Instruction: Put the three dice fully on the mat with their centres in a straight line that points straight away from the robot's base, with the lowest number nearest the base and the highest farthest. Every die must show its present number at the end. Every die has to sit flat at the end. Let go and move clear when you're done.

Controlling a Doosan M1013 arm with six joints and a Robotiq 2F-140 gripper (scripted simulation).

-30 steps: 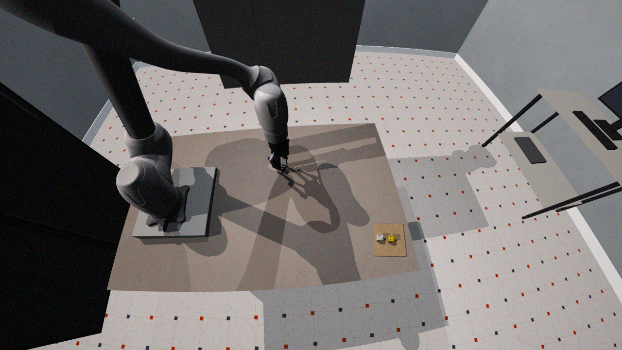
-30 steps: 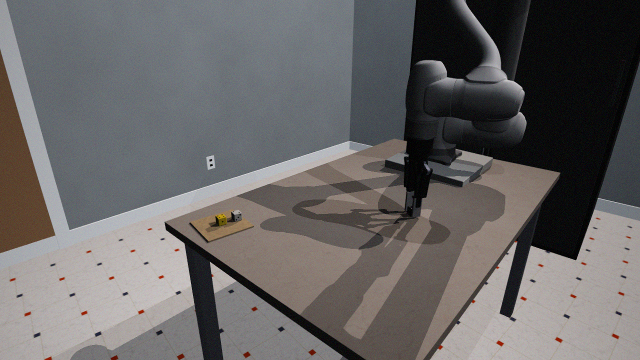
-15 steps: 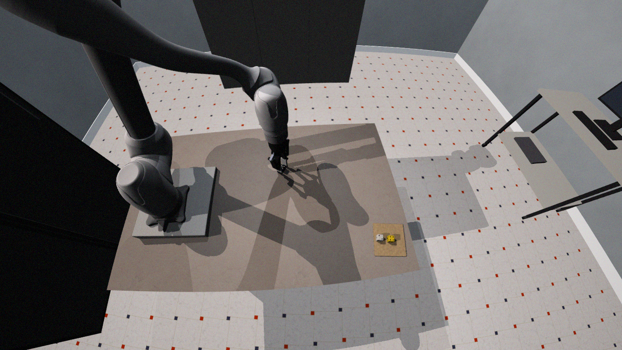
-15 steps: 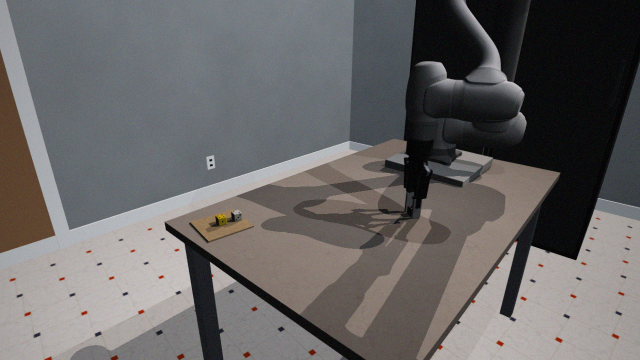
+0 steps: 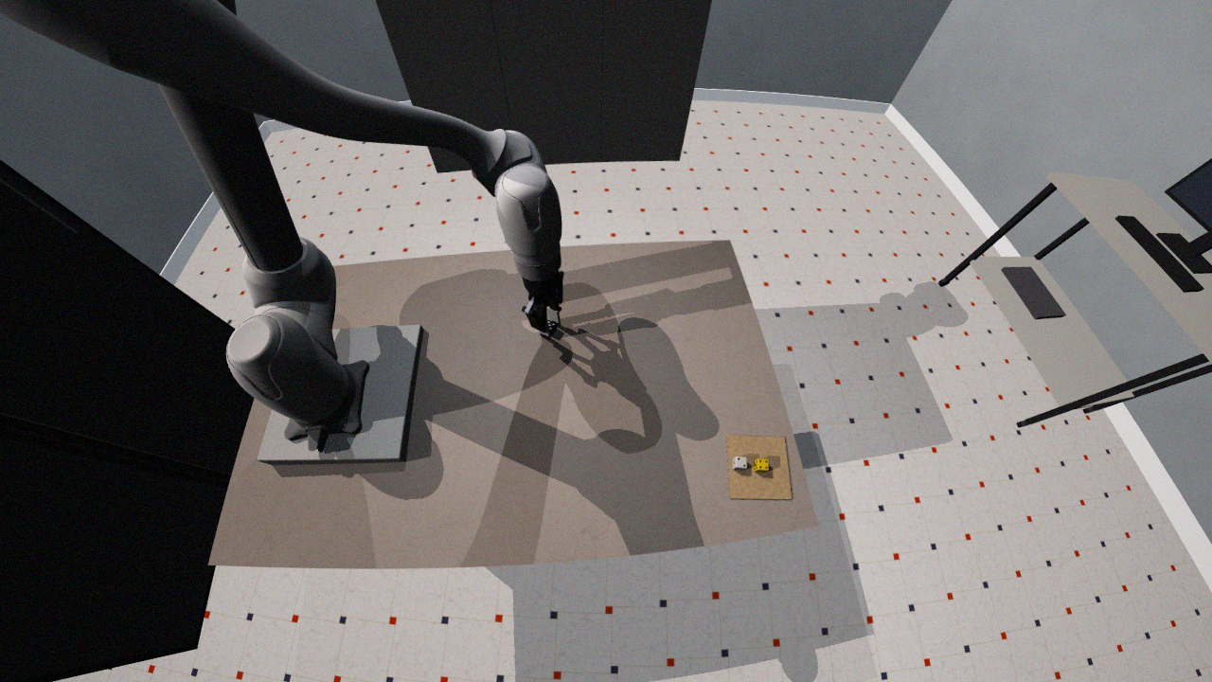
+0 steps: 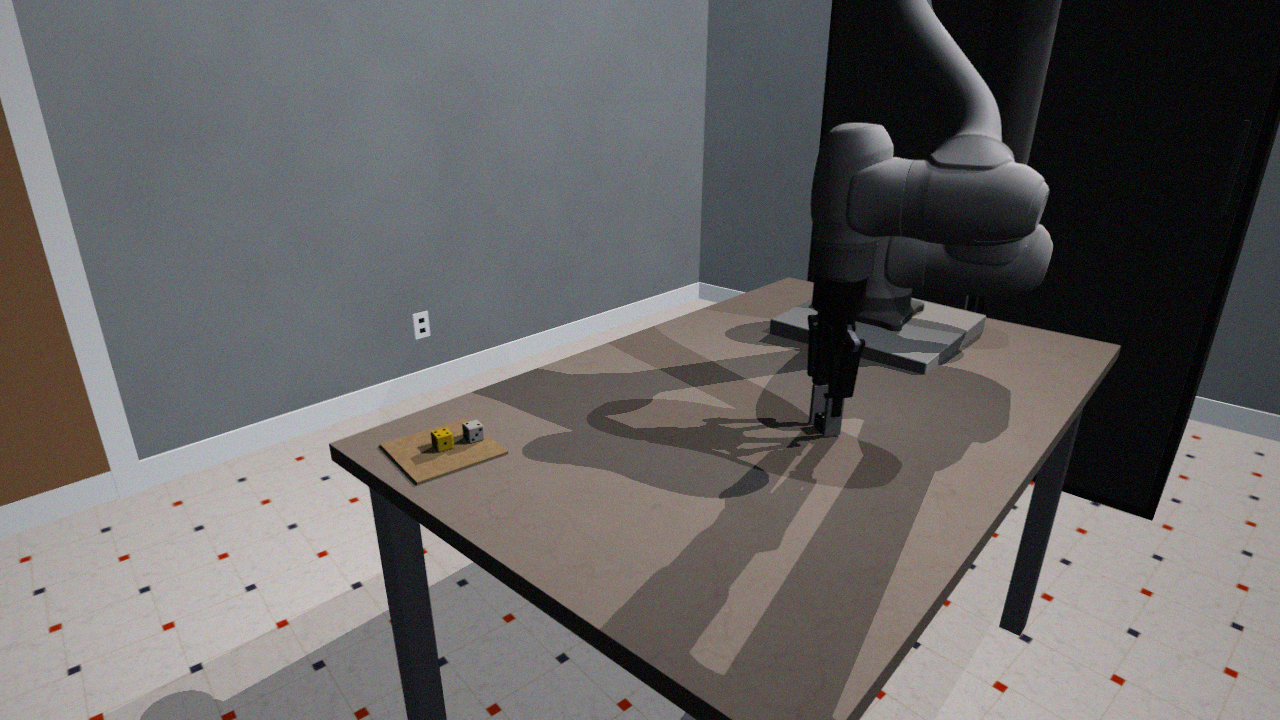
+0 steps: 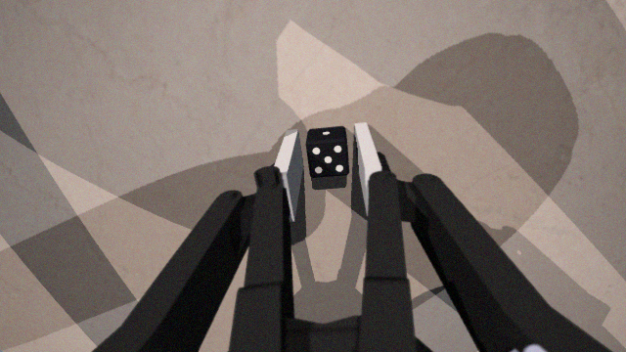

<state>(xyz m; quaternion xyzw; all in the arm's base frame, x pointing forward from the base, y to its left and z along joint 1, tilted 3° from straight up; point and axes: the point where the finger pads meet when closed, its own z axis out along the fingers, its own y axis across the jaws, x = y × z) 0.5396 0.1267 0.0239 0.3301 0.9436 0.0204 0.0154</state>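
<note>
My gripper is now 2 cm above the black die. The rest, counted from my hand: tan mat: 41 cm ahead, 42 cm to the right, 3 cm below; then yellow die: 41 cm ahead, 42 cm to the right, 2 cm below; then grey die: 36 cm ahead, 41 cm to the right, 2 cm below.
</note>
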